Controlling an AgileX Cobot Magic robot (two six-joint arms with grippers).
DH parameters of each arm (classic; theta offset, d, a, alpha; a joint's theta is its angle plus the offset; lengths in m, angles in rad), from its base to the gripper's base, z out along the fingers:
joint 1: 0 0.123 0 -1.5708
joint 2: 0.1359 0 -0.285 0
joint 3: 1.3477 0 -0.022 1.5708
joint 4: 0 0.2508 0 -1.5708
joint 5: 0 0 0.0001 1.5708
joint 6: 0 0.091 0 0
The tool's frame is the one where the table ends.
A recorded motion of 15 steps. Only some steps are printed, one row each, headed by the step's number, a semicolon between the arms.
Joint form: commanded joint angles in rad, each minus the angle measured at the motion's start. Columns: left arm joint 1, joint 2, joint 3, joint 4, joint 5, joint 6; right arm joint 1, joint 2, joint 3, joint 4, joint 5, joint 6.
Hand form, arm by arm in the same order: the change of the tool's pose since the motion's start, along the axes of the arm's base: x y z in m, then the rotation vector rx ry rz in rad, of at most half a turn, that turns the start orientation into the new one. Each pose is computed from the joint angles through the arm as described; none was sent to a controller.
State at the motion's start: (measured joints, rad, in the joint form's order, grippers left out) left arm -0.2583 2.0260 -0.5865 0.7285 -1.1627 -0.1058; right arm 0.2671 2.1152 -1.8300 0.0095 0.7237 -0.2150
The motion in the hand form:
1: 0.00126 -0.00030 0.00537 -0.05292 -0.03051 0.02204; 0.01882 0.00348 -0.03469 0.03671 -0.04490 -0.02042
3: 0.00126 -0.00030 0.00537 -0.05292 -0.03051 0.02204; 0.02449 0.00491 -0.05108 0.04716 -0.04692 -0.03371
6: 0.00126 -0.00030 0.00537 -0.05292 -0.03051 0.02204; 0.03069 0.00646 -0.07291 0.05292 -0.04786 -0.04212
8: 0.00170 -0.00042 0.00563 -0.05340 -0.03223 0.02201; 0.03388 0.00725 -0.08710 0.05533 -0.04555 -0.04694
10: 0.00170 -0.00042 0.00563 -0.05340 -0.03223 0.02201; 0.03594 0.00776 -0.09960 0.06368 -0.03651 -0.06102
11: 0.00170 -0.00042 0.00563 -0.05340 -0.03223 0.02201; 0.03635 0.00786 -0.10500 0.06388 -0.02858 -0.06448
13: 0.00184 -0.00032 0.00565 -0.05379 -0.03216 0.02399; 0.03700 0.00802 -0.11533 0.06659 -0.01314 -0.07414
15: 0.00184 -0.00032 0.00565 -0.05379 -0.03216 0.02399; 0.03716 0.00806 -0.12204 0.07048 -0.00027 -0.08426
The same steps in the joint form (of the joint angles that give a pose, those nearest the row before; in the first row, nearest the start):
1: -0.0029 -0.0009 0.0031 -0.0343 -0.0584 0.0017; -0.0048 0.0871 -0.0014 0.0176 -0.1387 0.0115
3: -0.0029 -0.0009 0.0031 -0.0343 -0.0584 0.0017; -0.0048 0.1243 -0.0015 0.0176 -0.1808 0.0273
6: -0.0029 -0.0009 0.0031 -0.0343 -0.0584 0.0017; -0.0048 0.1728 -0.0014 0.0176 -0.2318 0.0365
8: -0.0029 -0.0009 0.0013 -0.0343 -0.0584 0.0017; -0.0048 0.2035 -0.0014 0.0177 -0.2610 0.0417
10: -0.0029 -0.0009 0.0013 -0.0343 -0.0584 0.0017; -0.0048 0.2298 -0.0015 0.0177 -0.2808 0.0589
11: -0.0029 -0.0009 0.0013 -0.0343 -0.0584 0.0017; -0.0048 0.2405 -0.0015 0.0176 -0.2840 0.0630
13: -0.0029 -0.0009 0.0013 -0.0364 -0.0584 0.0017; -0.0048 0.2610 -0.0014 0.0177 -0.2904 0.0746
15: -0.0029 -0.0009 0.0013 -0.0364 -0.0584 0.0017; -0.0048 0.2741 -0.0015 0.0176 -0.2921 0.0869

